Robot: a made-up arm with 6 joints. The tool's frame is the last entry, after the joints. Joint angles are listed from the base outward.
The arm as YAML. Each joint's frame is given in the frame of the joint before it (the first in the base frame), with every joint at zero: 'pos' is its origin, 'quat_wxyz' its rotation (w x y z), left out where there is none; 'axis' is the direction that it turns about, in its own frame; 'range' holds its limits. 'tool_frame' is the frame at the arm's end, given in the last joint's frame.
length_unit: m
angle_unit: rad
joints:
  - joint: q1
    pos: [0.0, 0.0, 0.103]
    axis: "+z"
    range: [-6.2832, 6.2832]
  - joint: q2
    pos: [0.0, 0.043, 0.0]
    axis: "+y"
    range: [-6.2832, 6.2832]
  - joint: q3
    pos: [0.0, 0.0, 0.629]
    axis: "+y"
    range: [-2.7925, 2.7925]
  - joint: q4
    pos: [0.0, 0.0, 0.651]
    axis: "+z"
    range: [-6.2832, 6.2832]
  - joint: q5
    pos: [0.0, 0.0, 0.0]
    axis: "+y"
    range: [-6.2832, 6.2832]
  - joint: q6
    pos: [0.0, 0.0, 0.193]
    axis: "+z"
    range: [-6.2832, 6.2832]
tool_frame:
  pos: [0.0, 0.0, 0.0]
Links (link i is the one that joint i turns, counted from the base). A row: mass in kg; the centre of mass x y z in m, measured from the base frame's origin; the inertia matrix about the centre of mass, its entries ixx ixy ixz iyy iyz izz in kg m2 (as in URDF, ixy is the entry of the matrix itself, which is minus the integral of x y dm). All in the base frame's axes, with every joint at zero. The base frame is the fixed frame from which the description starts. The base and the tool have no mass.
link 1: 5.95; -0.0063 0.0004 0.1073; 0.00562 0 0 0.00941 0 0.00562
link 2: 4.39; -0.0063 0.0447 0.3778; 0.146 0 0 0.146 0 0.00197
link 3: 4.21; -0.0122 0.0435 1.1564; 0.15 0 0 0.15 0 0.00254
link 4: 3.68; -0.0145 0.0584 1.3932; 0.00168 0 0 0.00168 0 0.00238
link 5: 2.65; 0.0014 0.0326 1.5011; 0.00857 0 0 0.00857 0 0.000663
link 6: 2.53; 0.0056 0.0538 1.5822; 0.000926 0 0 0.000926 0 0.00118
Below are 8 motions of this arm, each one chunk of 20 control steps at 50 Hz.
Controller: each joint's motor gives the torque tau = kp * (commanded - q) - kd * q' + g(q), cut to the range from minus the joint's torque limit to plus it. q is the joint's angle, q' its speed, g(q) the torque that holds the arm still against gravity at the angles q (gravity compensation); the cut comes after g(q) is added. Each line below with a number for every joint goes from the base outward.
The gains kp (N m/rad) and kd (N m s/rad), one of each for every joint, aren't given. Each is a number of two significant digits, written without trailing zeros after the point. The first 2 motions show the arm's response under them.
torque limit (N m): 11 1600 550 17 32 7.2
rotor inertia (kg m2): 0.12 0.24 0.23 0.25 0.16 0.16
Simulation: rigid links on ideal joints. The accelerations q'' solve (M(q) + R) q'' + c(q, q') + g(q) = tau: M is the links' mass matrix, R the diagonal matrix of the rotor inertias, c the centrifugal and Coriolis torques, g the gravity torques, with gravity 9.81 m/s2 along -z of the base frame. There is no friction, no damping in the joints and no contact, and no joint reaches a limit. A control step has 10 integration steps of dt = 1/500 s. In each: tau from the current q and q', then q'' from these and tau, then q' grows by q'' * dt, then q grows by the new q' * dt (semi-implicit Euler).
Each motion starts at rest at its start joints. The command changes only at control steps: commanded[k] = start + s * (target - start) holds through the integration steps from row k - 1 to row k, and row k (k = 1, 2, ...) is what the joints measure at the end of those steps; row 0 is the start. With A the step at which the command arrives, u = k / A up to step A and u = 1 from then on. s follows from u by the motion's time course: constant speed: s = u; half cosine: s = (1 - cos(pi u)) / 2; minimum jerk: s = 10 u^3 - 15 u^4 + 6 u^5; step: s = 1 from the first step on.
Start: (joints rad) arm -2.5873 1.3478 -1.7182 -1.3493 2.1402 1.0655
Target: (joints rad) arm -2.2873 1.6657 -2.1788 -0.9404 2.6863 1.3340
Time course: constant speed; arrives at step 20
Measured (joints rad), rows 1 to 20:
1: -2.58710 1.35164 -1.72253 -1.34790 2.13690 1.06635
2: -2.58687 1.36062 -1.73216 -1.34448 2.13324 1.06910
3: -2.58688 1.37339 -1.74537 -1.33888 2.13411 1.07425
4: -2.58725 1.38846 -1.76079 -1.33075 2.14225 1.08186
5: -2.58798 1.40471 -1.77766 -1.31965 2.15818 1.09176
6: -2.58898 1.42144 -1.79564 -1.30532 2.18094 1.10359
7: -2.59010 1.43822 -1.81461 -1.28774 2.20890 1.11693
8: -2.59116 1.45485 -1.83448 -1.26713 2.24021 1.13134
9: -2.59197 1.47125 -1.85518 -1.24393 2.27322 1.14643
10: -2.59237 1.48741 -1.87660 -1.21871 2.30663 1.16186
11: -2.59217 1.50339 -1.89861 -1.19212 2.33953 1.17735
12: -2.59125 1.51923 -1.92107 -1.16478 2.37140 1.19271
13: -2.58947 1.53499 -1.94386 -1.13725 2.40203 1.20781
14: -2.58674 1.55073 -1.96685 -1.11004 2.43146 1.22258
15: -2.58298 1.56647 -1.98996 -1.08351 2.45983 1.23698
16: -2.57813 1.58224 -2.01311 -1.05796 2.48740 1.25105
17: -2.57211 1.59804 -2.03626 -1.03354 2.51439 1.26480
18: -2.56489 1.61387 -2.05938 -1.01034 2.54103 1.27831
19: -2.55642 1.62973 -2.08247 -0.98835 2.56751 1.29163
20: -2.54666 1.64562 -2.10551 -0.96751 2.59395 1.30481
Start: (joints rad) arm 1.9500 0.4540 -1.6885 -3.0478 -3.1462 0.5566
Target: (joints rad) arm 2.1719 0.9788 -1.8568 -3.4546 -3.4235 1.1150
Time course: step
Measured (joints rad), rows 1 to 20:
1: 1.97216 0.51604 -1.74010 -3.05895 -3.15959 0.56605
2: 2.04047 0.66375 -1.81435 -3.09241 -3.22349 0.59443
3: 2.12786 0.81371 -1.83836 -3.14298 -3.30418 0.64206
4: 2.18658 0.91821 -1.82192 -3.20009 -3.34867 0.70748
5: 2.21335 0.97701 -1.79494 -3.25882 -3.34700 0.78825
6: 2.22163 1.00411 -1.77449 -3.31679 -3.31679 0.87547
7: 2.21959 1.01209 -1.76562 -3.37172 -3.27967 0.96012
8: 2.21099 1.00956 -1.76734 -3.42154 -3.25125 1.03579
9: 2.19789 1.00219 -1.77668 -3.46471 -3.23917 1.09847
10: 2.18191 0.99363 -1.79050 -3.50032 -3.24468 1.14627
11: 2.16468 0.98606 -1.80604 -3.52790 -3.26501 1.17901
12: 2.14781 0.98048 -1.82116 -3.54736 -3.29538 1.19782
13: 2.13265 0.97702 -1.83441 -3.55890 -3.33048 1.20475
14: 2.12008 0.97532 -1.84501 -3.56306 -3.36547 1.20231
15: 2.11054 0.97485 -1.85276 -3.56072 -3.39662 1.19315
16: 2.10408 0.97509 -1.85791 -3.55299 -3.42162 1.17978
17: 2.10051 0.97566 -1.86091 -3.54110 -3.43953 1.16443
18: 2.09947 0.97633 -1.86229 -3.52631 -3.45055 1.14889
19: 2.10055 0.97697 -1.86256 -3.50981 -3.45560 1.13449
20: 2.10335 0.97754 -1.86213 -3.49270 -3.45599 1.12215
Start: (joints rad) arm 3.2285 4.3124 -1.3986 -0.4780 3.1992 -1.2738
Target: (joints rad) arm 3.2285 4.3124 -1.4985 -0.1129 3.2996 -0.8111
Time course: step
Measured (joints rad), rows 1 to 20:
1: 3.22899 4.31606 -1.40961 -0.46804 3.19952 -1.26364
2: 3.23026 4.31905 -1.42587 -0.44123 3.20447 -1.23522
3: 3.23204 4.31915 -1.44115 -0.40089 3.21456 -1.18866
4: 3.23400 4.31728 -1.45479 -0.35097 3.22857 -1.12453
5: 3.23580 4.31465 -1.46682 -0.29546 3.24512 -1.04935
6: 3.23715 4.31211 -1.47719 -0.23811 3.26279 -0.97241
7: 3.23790 4.31014 -1.48578 -0.18228 3.28019 -0.90087
8: 3.23802 4.30890 -1.49254 -0.13078 3.29601 -0.83963
9: 3.23761 4.30834 -1.49753 -0.08578 3.30920 -0.79145
10: 3.23684 4.30833 -1.50089 -0.04879 3.31909 -0.75726
11: 3.23586 4.30869 -1.50286 -0.02067 3.32542 -0.73652
12: 3.23485 4.30927 -1.50374 -0.00165 3.32834 -0.72763
13: 3.23390 4.30995 -1.50381 0.00858 3.32833 -0.72837
14: 3.23308 4.31064 -1.50333 0.01074 3.32605 -0.73624
15: 3.23241 4.31126 -1.50254 0.00591 3.32222 -0.74872
16: 3.23188 4.31179 -1.50162 -0.00463 3.31757 -0.76355
17: 3.23148 4.31220 -1.50070 -0.01946 3.31269 -0.77882
18: 3.23118 4.31251 -1.49986 -0.03714 3.30807 -0.79308
19: 3.23094 4.31271 -1.49915 -0.05629 3.30405 -0.80531
20: 3.23073 4.31282 -1.49859 -0.07566 3.30079 -0.81496

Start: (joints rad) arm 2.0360 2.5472 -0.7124 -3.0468 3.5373 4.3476
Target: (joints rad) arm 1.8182 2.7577 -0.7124 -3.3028 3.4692 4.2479
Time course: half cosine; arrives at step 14
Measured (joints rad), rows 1 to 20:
1: 2.03599 2.54768 -0.71303 -3.04686 3.53711 4.34753
2: 2.03592 2.54964 -0.71521 -3.04724 3.53593 4.34715
3: 2.03578 2.55410 -0.71913 -3.04846 3.53263 4.34608
4: 2.03551 2.56181 -0.72438 -3.05116 3.52632 4.34388
5: 2.03508 2.57326 -0.73016 -3.05611 3.51677 4.34017
6: 2.03444 2.58853 -0.73555 -3.06403 3.50449 4.33471
7: 2.03356 2.60738 -0.73964 -3.07557 3.49064 4.32742
8: 2.03238 2.62915 -0.74170 -3.09114 3.47682 4.31841
9: 2.03086 2.65293 -0.74124 -3.11085 3.46482 4.30800
10: 2.02897 2.67753 -0.73808 -3.13445 3.45628 4.29666
11: 2.02671 2.70168 -0.73233 -3.16126 3.45248 4.28497
12: 2.02409 2.72404 -0.72436 -3.19022 3.45411 4.27359
13: 2.02116 2.74335 -0.71471 -3.21995 3.46123 4.26318
14: 2.01799 2.75851 -0.70405 -3.24885 3.47323 4.25435
15: 2.01461 2.76910 -0.69372 -3.27530 3.48881 4.24756
16: 2.01102 2.77550 -0.68534 -3.29807 3.50571 4.24297
17: 2.00718 2.77837 -0.67978 -3.31643 3.52129 4.24047
18: 2.00301 2.77845 -0.67729 -3.33012 3.53333 4.23974
19: 1.99846 2.77649 -0.67764 -3.33927 3.54046 4.24035
20: 1.99351 2.77322 -0.68035 -3.34428 3.54219 4.24184

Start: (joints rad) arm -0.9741 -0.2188 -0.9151 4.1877 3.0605 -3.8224
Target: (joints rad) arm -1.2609 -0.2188 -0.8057 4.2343 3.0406 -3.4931
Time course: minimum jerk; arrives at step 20
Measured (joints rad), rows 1 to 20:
1: -0.97410 -0.21881 -0.91508 4.18770 3.06049 -3.82238
2: -0.97411 -0.21885 -0.91495 4.18771 3.06045 -3.82221
3: -0.97414 -0.21898 -0.91452 4.18777 3.06030 -3.82156
4: -0.97421 -0.21921 -0.91359 4.18791 3.05993 -3.81985
5: -0.97436 -0.21954 -0.91194 4.18820 3.05923 -3.81638
6: -0.97463 -0.21996 -0.90938 4.18874 3.05813 -3.81034
7: -0.97504 -0.22041 -0.90578 4.18962 3.05656 -3.80099
8: -0.97565 -0.22084 -0.90106 4.19092 3.05455 -3.78774
9: -0.97652 -0.22120 -0.89520 4.19273 3.05216 -3.77027
10: -0.97768 -0.22142 -0.88826 4.19509 3.04951 -3.74853
11: -0.97921 -0.22147 -0.88040 4.19803 3.04673 -3.72283
12: -0.98116 -0.22134 -0.87181 4.20155 3.04399 -3.69382
13: -0.98358 -0.22101 -0.86277 4.20559 3.04145 -3.66242
14: -0.98654 -0.22051 -0.85358 4.21007 3.03926 -3.62980
15: -0.99009 -0.21986 -0.84457 4.21486 3.03752 -3.59726
16: -0.99429 -0.21910 -0.83605 4.21981 3.03630 -3.56614
17: -0.99917 -0.21830 -0.82832 4.22474 3.03564 -3.53773
18: -1.00475 -0.21752 -0.82159 4.22946 3.03551 -3.51316
19: -1.01107 -0.21682 -0.81603 4.23379 3.03584 -3.49325
20: -1.01811 -0.21628 -0.81165 4.23757 3.03651 -3.47844

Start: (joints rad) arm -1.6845 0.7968 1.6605 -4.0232 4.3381 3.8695
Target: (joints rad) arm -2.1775 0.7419 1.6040 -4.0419 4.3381 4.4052
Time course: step
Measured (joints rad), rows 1 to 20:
1: -1.68494 0.78722 1.66220 -4.01647 4.35074 3.88004
2: -1.68637 0.77232 1.65853 -4.00109 4.36378 3.90929
3: -1.68857 0.75917 1.64862 -3.98389 4.36733 3.95692
4: -1.69121 0.74932 1.63582 -3.97031 4.36263 4.02277
5: -1.69404 0.74266 1.62318 -3.96329 4.35326 4.10398
6: -1.69698 0.73862 1.61252 -3.96370 4.34250 4.19075
7: -1.70003 0.73660 1.60458 -3.97100 4.33265 4.27418
8: -1.70326 0.73603 1.59941 -3.98377 4.32502 4.34792
9: -1.70679 0.73641 1.59662 -4.00021 4.32018 4.40804
10: -1.71070 0.73732 1.59566 -4.01845 4.31812 4.45278
11: -1.71508 0.73845 1.59594 -4.03676 4.31844 4.48217
12: -1.72001 0.73957 1.59694 -4.05372 4.32055 4.49752
13: -1.72554 0.74054 1.59825 -4.06826 4.32377 4.50106
14: -1.73169 0.74128 1.59957 -4.07972 4.32747 4.49545
15: -1.73847 0.74179 1.60072 -4.08778 4.33110 4.48348
16: -1.74589 0.74209 1.60161 -4.09242 4.33430 4.46778
17: -1.75393 0.74222 1.60224 -4.09383 4.33683 4.45066
18: -1.76259 0.74223 1.60264 -4.09238 4.33861 4.43394
19: -1.77184 0.74217 1.60285 -4.08854 4.33967 4.41896
20: -1.78167 0.74208 1.60293 -4.08280 4.34011 4.40658

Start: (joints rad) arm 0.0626 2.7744 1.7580 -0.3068 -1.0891 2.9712
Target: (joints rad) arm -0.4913 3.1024 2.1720 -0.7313 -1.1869 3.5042
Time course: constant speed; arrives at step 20
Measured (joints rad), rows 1 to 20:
1: 0.06186 2.77713 1.75760 -0.30573 -1.09471 2.97240
2: 0.05971 2.78408 1.75831 -0.30279 -1.10805 2.97654
3: 0.05602 2.79477 1.76194 -0.29840 -1.12609 2.98476
4: 0.05101 2.80836 1.76951 -0.29369 -1.14484 2.99761
5: 0.04504 2.82407 1.78121 -0.29011 -1.16093 3.01514
6: 0.03854 2.84126 1.79670 -0.28909 -1.17220 3.03703
7: 0.03189 2.85938 1.81534 -0.29188 -1.17772 3.06269
8: 0.02536 2.87798 1.83638 -0.29937 -1.17758 3.09138
9: 0.01911 2.89672 1.85909 -0.31213 -1.17269 3.12226
10: 0.01318 2.91533 1.88281 -0.33031 -1.16441 3.15454
11: 0.00753 2.93363 1.90697 -0.35374 -1.15432 3.18745
12: 0.00204 2.95153 1.93117 -0.38193 -1.14390 3.22038
13: -0.00345 2.96902 1.95510 -0.41414 -1.13444 3.25283
14: -0.00913 2.98611 1.97858 -0.44945 -1.12687 3.28443
15: -0.01519 3.00287 2.00150 -0.48685 -1.12174 3.31497
16: -0.02180 3.01937 2.02387 -0.52534 -1.11925 3.34438
17: -0.02907 3.03570 2.04571 -0.56398 -1.11932 3.37268
18: -0.03713 3.05191 2.06711 -0.60191 -1.12167 3.39998
19: -0.04610 3.06806 2.08814 -0.63838 -1.12584 3.42645
20: -0.05606 3.08420 2.10890 -0.67280 -1.13135 3.45228

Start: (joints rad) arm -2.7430 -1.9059 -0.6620 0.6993 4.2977 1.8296
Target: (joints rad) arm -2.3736 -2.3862 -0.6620 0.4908 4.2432 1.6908
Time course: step
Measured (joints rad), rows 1 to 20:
1: -2.74198 -1.97425 -0.56616 0.71753 4.22116 1.82506
2: -2.74087 -2.09494 -0.42730 0.77056 4.12624 1.81382
3: -2.74112 -2.17819 -0.40258 0.83938 4.10064 1.79688
4: -2.74158 -2.24704 -0.43568 0.90929 4.10816 1.77664
5: -2.74149 -2.31001 -0.48743 0.96289 4.14141 1.75461
6: -2.73989 -2.36346 -0.54686 0.98575 4.19609 1.73215
7: -2.73498 -2.40498 -0.60561 0.96801 4.26283 1.71065
8: -2.72418 -2.43375 -0.65794 0.90846 4.33213 1.69136
9: -2.70503 -2.45043 -0.70035 0.81357 4.39899 1.67529
10: -2.67650 -2.45703 -0.73111 0.69427 4.45729 1.66312
11: -2.64020 -2.45608 -0.75007 0.56296 4.49997 1.65504
12: -2.60005 -2.45001 -0.75818 0.43100 4.52098 1.65081
13: -2.56044 -2.44080 -0.75708 0.30739 4.51670 1.64988
14: -2.52446 -2.42966 -0.74906 0.19683 4.49135 1.65163
15: -2.49339 -2.41772 -0.73616 0.10132 4.45389 1.65544
16: -2.46719 -2.40598 -0.72026 0.02199 4.41132 1.66063
17: -2.44509 -2.39520 -0.70317 -0.04073 4.36846 1.66653
18: -2.42614 -2.38595 -0.68644 -0.08682 4.32822 1.67253
19: -2.40948 -2.37858 -0.67130 -0.11632 4.29224 1.67818
20: -2.39448 -2.37326 -0.65859 -0.12911 4.26141 1.68311

